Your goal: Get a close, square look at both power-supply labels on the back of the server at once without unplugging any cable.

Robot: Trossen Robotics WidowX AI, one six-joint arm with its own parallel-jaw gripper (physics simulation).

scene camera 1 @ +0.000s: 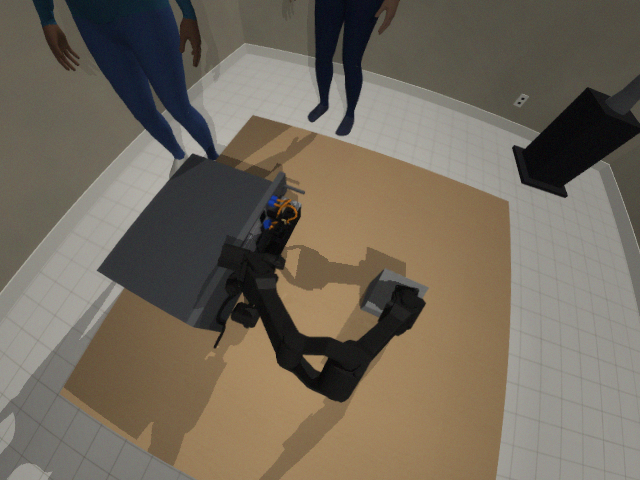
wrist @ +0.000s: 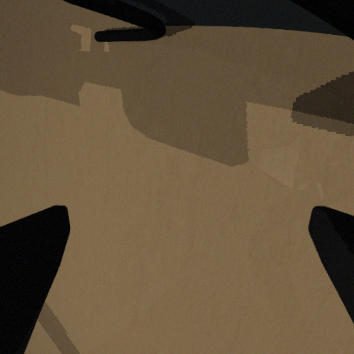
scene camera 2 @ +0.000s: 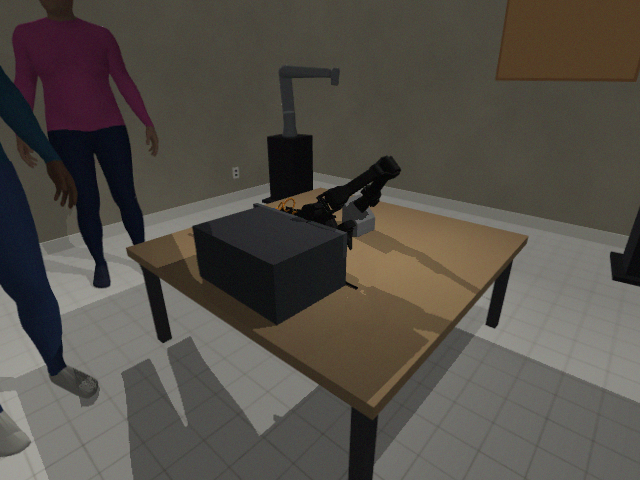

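Where they show: gripper, fingertip midpoint: (wrist: 192, 219); arm's base, origin of the base link: (scene camera 1: 405, 296) (scene camera 2: 360, 205).
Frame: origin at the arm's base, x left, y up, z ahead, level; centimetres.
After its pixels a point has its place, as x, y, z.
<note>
The server (scene camera 1: 175, 232) {1.2, 7.8, 65.1} (scene camera 2: 232, 237) {-6.7, 7.8, 74.0} is a large dark grey box on the table. Its back faces the arm; a dark strip of the server (wrist: 240, 16) {15.1, -10.4, 48.8} crosses the top of the wrist view. Orange cables (scene camera 1: 293, 210) {-16.5, 3.4, 37.2} (scene camera 2: 287, 202) {-13.8, 9.3, 37.9} and a blue plug (scene camera 1: 267, 224) {-10.6, 1.8, 43.6} are at one end of the back. A black cable (scene camera 1: 219, 335) {22.9, -11.3, 49.6} (scene camera 2: 351, 284) {24.1, -11.4, 49.5} (wrist: 132, 36) {22.8, -11.4, 49.1} sticks out near the other end. My gripper (wrist: 192, 219) {14.7, -5.6, 40.5} is open and empty, over table close behind the server; its fingertips are hard to separate in the scene views. Neither power-supply label can be made out in any view.
The wooden table (scene camera 1: 439, 232) {-32.3, -12.2, -16.6} (scene camera 2: 439, 258) {42.6, -12.2, 10.1} bears the arm's grey base (scene camera 1: 379, 289) {-0.6, -0.8, 7.4} (scene camera 2: 364, 225) {4.9, -7.8, 4.6}. The black arm bends between base and server. A thin grey bar (scene camera 1: 294, 189) {-23.9, 3.6, 39.1} sticks out past the orange cables. People stand beyond the table. Another arm stands on a black pedestal (scene camera 1: 573, 139) (scene camera 2: 290, 165).
</note>
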